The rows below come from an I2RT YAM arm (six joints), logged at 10 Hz.
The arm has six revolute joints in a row. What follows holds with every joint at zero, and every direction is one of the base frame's. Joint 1 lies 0.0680 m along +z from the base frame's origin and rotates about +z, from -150.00 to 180.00 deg. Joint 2 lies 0.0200 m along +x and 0.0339 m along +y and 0.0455 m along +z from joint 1 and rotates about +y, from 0.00 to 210.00 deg. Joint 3 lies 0.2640 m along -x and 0.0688 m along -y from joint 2 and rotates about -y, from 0.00 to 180.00 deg. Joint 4 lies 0.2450 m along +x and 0.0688 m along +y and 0.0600 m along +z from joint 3 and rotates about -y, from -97.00 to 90.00 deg. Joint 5 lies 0.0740 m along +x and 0.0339 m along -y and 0.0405 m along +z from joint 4 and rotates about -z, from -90.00 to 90.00 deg. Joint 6 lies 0.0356 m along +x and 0.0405 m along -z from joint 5 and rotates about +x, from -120.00 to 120.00 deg. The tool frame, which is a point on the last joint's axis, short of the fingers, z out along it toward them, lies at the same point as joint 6; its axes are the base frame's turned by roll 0.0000, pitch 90.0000 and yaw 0.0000 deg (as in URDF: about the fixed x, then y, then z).
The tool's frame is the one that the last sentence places.
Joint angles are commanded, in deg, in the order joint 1, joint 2, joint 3, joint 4, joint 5, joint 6. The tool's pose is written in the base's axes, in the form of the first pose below.
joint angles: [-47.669, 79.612, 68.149, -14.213, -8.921, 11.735]
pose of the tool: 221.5, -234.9, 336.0, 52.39, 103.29, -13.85
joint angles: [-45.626, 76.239, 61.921, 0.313, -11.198, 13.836]
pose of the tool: 225.3, -220.4, 341.1, 44.55, 94.02, -12.41
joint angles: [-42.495, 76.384, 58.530, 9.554, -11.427, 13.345]
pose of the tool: 238.6, -209.1, 336.4, 38.40, 90.58, -11.84
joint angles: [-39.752, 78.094, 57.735, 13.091, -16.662, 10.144]
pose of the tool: 255.1, -198.9, 329.2, 29.35, 92.53, -8.03
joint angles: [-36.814, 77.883, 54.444, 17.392, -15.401, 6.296]
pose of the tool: 262.6, -184.8, 317.8, 24.23, 92.89, -10.13
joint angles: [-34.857, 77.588, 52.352, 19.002, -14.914, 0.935]
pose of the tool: 266.4, -174.4, 309.4, 18.71, 94.48, -13.05
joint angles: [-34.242, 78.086, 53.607, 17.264, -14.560, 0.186]
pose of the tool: 270.3, -173.2, 311.3, 18.21, 95.56, -13.14
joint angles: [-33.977, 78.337, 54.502, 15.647, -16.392, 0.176]
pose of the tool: 272.7, -171.6, 312.5, 16.97, 96.59, -11.10
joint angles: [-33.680, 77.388, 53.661, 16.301, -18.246, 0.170]
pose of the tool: 270.6, -166.9, 313.5, 15.04, 96.04, -9.57
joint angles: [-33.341, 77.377, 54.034, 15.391, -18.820, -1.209]
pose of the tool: 271.7, -165.0, 314.2, 13.36, 96.77, -9.68
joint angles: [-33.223, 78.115, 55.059, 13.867, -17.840, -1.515]
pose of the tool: 274.6, -166.8, 313.9, 14.19, 97.91, -10.23
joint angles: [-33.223, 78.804, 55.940, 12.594, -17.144, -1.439]
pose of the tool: 276.9, -168.8, 313.3, 15.16, 98.85, -10.41
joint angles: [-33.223, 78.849, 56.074, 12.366, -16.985, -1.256]
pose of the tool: 277.0, -169.0, 313.5, 15.48, 98.94, -10.36
